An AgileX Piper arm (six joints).
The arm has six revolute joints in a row. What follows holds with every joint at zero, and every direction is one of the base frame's. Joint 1 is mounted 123 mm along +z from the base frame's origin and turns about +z. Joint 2 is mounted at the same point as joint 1 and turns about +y. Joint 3 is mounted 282.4 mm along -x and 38.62 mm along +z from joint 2 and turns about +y. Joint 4 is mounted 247.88 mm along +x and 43.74 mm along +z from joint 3 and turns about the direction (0.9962, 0, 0.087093). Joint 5 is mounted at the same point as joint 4 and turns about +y. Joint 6 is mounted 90.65 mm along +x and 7.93 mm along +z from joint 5 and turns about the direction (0.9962, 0, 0.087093). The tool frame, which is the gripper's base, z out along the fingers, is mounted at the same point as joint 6; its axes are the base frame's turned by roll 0, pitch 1.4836 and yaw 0 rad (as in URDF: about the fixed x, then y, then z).
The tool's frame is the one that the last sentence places.
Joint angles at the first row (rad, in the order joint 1, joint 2, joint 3, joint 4, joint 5, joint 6):
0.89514 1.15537 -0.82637 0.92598 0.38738 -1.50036
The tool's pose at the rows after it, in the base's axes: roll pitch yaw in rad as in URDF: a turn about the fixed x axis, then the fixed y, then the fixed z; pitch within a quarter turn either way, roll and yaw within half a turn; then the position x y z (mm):
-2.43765 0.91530 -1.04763 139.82 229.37 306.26
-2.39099 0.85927 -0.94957 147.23 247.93 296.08
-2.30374 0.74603 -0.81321 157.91 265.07 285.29
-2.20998 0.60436 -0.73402 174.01 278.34 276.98
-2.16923 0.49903 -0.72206 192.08 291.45 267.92
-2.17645 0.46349 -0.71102 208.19 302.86 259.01
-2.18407 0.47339 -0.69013 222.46 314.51 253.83
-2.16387 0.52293 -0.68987 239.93 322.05 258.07
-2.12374 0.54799 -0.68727 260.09 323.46 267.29
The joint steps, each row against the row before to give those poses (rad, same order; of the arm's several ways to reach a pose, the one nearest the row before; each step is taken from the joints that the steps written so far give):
0.02364 0.08831 -0.02524 0.08291 -0.01459 -0.10858
0.01616 0.08454 -0.03303 0.08980 -0.00968 -0.17575
0.00698 0.08511 -0.03912 0.06596 -0.01868 -0.21993
0.00001 0.07425 -0.04054 0.05453 -0.07172 -0.21028
-0.00487 0.07923 -0.05103 0.03962 -0.06563 -0.13899
-0.01970 0.07506 -0.05801 0.00913 0.01130 -0.05708
-0.02119 0.06823 -0.06711 0.02015 0.04466 -0.03321
-0.03212 0.04975 -0.07492 0.04668 0.04317 -0.01331
-0.04184 0.03416 -0.07315 0.01984 0.03327 -0.00642

